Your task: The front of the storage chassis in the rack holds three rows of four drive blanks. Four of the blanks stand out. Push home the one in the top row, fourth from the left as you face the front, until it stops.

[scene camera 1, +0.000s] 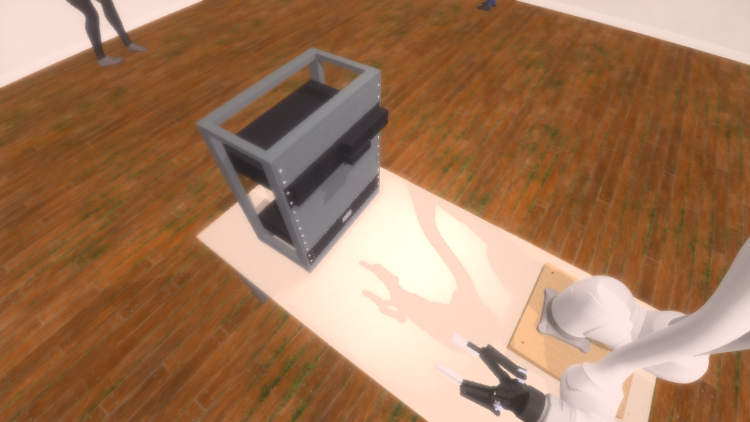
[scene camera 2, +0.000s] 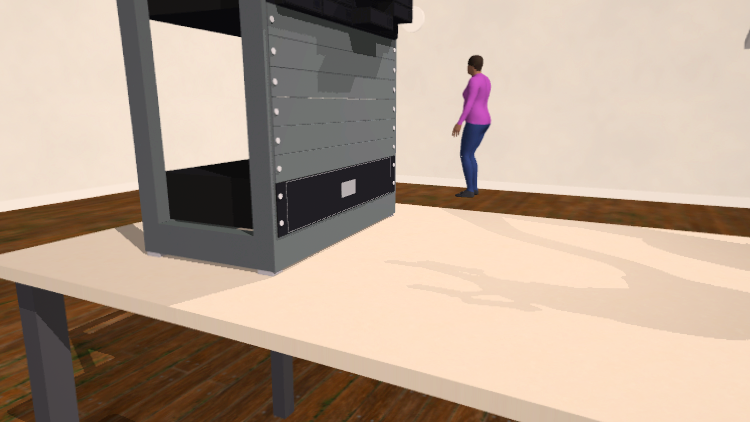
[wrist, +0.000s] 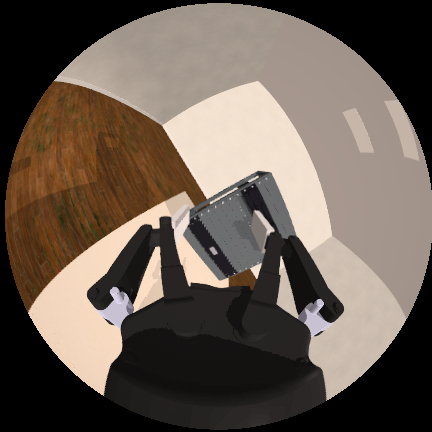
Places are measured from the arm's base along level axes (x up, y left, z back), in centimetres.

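Pixels of known places: gripper, fingertip midpoint: (scene camera 1: 444, 351) (wrist: 220, 216); arm's base, origin of the base link: (scene camera 1: 565, 319).
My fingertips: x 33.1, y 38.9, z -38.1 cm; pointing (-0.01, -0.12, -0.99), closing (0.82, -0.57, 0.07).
Observation:
For each thing: its middle in the pictures, then the offset to it from my fingertips. "pt": a spot on its surface instead. Level surfaces: height alone.
- right end, surface spot: (scene camera 1: 378, 119) pt dx +13.9, dy -55.4, dz -44.4 cm
- pale table, its level: dx -36.5 cm
- dark unit with a light label, surface spot: (scene camera 2: 348, 187) (scene camera 1: 346, 215) (wrist: 213, 250) pt dx -25.5, dy -40.1, dz -51.2 cm
The grey rack (scene camera 1: 325, 149) (scene camera 2: 256, 131) (wrist: 225, 220) stands at the far end of the table. The dark chassis front (scene camera 1: 317, 181) (wrist: 252, 195) crosses its upper part; in scene camera 2 its lower part shows at the top edge. Dark blanks stick out near the middle (scene camera 1: 356, 150) and at the right end (scene camera 1: 378, 119). The rows are hard to tell apart. My gripper (scene camera 1: 452, 356) (wrist: 220, 216) is well away from the rack, over the near part of the table, pointing towards the rack. Its pale fingertips are apart with nothing between them. In the wrist view the right fingertip hides part of the chassis front.
The pale table (scene camera 1: 335, 314) (scene camera 2: 314, 299) bears the rack and the wooden base board (scene camera 1: 529, 320) under the arm. A dark unit with a light label (scene camera 1: 346, 215) (scene camera 2: 348, 187) (wrist: 213, 250) sits low in the rack. A person (scene camera 2: 477, 99) stands on the floor beyond.

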